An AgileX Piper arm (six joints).
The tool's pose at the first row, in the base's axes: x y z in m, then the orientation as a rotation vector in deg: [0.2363 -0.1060 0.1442 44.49 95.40 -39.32]
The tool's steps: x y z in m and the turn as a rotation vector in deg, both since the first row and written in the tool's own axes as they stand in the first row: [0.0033 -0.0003 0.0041 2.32 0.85 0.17]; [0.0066 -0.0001 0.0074 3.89 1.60 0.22]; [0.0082 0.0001 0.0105 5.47 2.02 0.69]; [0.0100 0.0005 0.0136 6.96 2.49 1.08]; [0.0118 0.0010 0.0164 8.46 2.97 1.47]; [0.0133 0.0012 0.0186 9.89 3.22 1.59]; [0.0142 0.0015 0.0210 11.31 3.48 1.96]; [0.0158 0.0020 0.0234 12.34 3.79 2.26]
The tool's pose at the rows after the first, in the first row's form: [0.2380 -0.1089 0.1401 46.66 95.54 -41.00]; [0.2395 -0.1109 0.1362 48.17 95.81 -42.14]; [0.2413 -0.1129 0.1340 49.86 95.55 -43.08]; [0.2431 -0.1148 0.1315 51.45 95.39 -43.98]; [0.2449 -0.1165 0.1292 53.05 95.21 -44.89]; [0.2461 -0.1178 0.1272 54.28 94.97 -45.99]; [0.2476 -0.1194 0.1258 55.71 94.60 -46.90]; [0.2492 -0.1207 0.1237 56.82 94.42 -47.50]
